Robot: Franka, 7 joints.
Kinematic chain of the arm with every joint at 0, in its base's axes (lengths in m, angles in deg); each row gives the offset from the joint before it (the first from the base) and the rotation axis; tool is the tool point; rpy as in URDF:
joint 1: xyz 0 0 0.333 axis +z
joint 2: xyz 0 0 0 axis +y
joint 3: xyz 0 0 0.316 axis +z
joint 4: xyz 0.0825 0 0 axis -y
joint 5: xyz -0.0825 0 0.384 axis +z
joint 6: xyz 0 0 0 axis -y
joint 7: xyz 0.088 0 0 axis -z
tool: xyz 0 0 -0.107 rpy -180 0 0
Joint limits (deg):
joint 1: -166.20..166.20
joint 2: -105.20..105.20
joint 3: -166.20..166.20
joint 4: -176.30..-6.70
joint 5: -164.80..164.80
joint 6: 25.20..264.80
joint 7: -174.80..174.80
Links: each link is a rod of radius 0.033 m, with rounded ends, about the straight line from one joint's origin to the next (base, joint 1, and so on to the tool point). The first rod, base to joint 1, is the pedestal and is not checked.
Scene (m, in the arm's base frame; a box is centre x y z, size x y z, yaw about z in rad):
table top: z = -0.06
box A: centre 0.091 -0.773 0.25 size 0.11 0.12 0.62 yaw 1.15
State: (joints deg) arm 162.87 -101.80 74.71 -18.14 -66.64 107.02 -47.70
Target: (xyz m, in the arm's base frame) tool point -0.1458 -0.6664 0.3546
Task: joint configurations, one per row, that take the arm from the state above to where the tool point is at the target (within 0.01 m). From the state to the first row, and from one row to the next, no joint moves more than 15 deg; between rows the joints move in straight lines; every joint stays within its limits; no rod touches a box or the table.
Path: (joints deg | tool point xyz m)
1: 155.14 -100.92 62.17 -30.17 -62.05 104.94 -48.56 | 0.6233 -0.5381 0.3840
2: 147.40 -100.04 49.64 -42.20 -57.46 102.86 -49.42 | 0.4970 -0.6127 0.5100
3: 139.67 -99.17 37.10 -54.24 -52.88 100.79 -50.28 | 0.3769 -0.6128 0.6403
4: 131.94 -98.29 24.56 -66.27 -48.29 98.71 -51.13 | 0.2856 -0.5474 0.7528
5: 124.20 -97.41 12.03 -78.30 -43.70 96.63 -51.99 | 0.2365 -0.4377 0.8286
6: 120.09 -98.97 25.23 -85.21 -50.39 93.65 -48.36 | 0.0824 -0.4760 0.8061
7: 115.98 -100.53 38.43 -92.11 -57.08 90.66 -44.72 | -0.0696 -0.4875 0.7567
8: 111.86 -102.08 51.63 -99.01 -63.77 87.68 -41.09 | -0.2097 -0.4694 0.6848
9: 107.75 -103.64 64.83 -105.92 -70.47 84.70 -37.45 | -0.3283 -0.4226 0.5960
10: 103.63 -105.20 78.04 -112.82 -77.16 81.71 -33.81 | -0.4180 -0.3509 0.4969
11: 111.83 -104.63 80.85 -101.48 -68.56 82.71 -38.44 | -0.3647 -0.4737 0.4536
12: 120.03 -104.06 83.67 -90.15 -59.97 83.71 -43.07 | -0.2730 -0.5827 0.4054
13: 128.22 -103.50 86.48 -78.81 -51.37 84.71 -47.70 | -0.1458 -0.6664 0.3546

